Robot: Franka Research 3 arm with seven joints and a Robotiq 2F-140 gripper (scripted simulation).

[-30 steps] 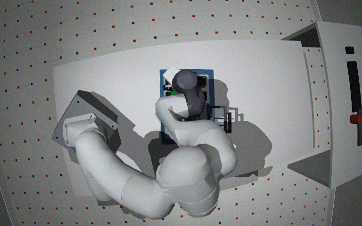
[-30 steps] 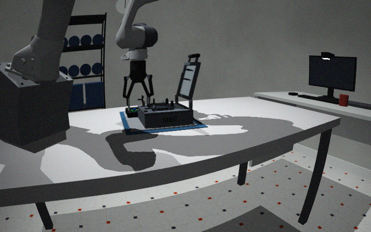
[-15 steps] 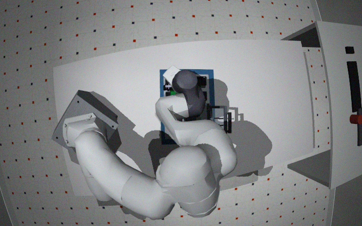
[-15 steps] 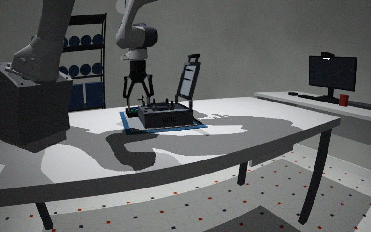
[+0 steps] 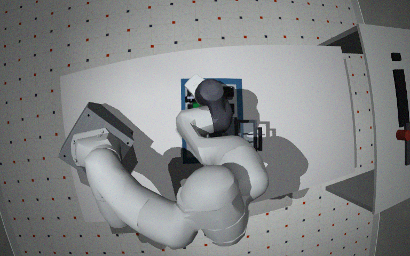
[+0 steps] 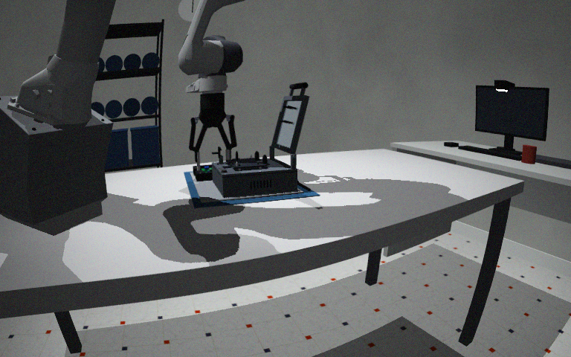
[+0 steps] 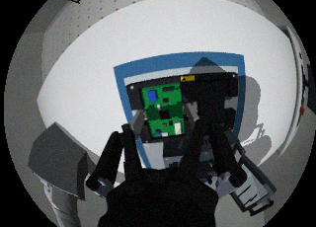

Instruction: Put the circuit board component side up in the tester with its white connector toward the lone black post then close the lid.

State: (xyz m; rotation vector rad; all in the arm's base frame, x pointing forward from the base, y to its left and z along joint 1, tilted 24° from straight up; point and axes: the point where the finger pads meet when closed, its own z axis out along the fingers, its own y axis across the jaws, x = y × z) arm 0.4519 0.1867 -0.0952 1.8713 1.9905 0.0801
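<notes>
Right now the green circuit board is 2 cm below my hand. From my hand the other things lie so: see-through lid (19 cm ahead, 17 cm to the right, 14 cm above).
</notes>
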